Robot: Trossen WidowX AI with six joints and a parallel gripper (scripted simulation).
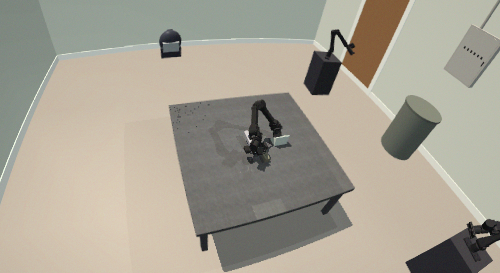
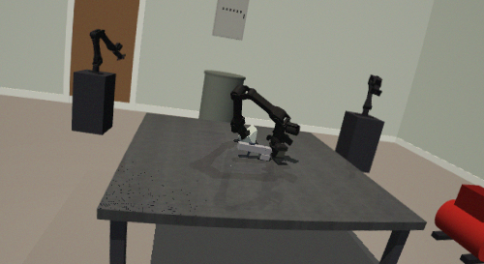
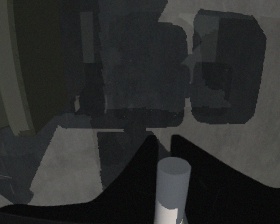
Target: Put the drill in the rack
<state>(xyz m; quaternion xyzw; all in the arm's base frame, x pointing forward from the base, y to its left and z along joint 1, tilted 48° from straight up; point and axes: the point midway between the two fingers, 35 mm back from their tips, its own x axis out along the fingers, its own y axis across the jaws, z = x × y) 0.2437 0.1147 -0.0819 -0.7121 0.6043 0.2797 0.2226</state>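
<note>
Now: the drill 10 mm ahead of my gripper tip, 50 mm to the right of it and 40 mm above it. Round my gripper tip: dark blue key 20 mm ahead, 140 mm to the right, 40 mm above.
</note>
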